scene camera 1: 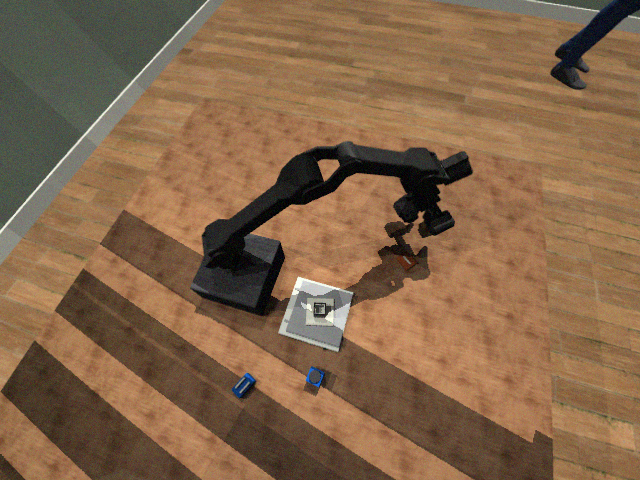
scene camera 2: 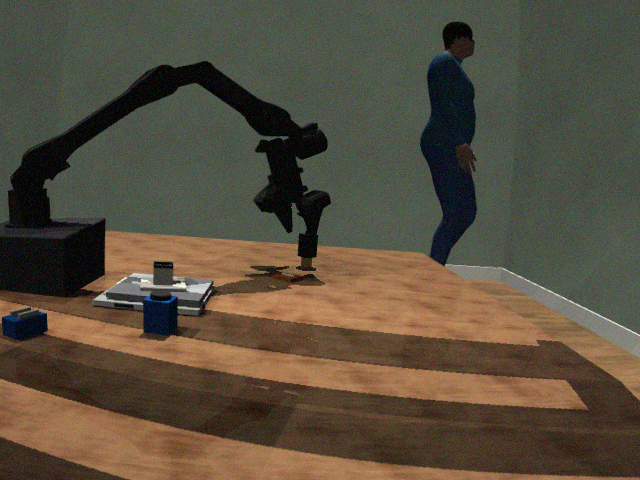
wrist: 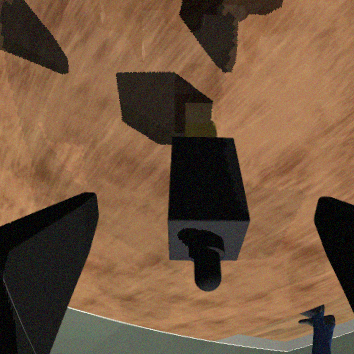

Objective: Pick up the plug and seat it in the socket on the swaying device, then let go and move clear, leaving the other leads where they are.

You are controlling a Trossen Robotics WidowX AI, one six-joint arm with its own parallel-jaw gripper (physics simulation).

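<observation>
The plug has a black body with a round knob on top and a yellow end pointing down to the table. It stands upright. My gripper is open and just above the plug, whose knob lies between the spread fingers in the wrist view. In scene camera 2 one finger overlaps the plug's top; contact cannot be told. In scene camera 1 the gripper hides the plug. The device is a flat grey and white stack beside the arm's base, with an upright square socket on top.
An orange lead lies near the plug. A blue block with two light bars and a blue block with a round dark top stand beyond the device. A person stands behind the table.
</observation>
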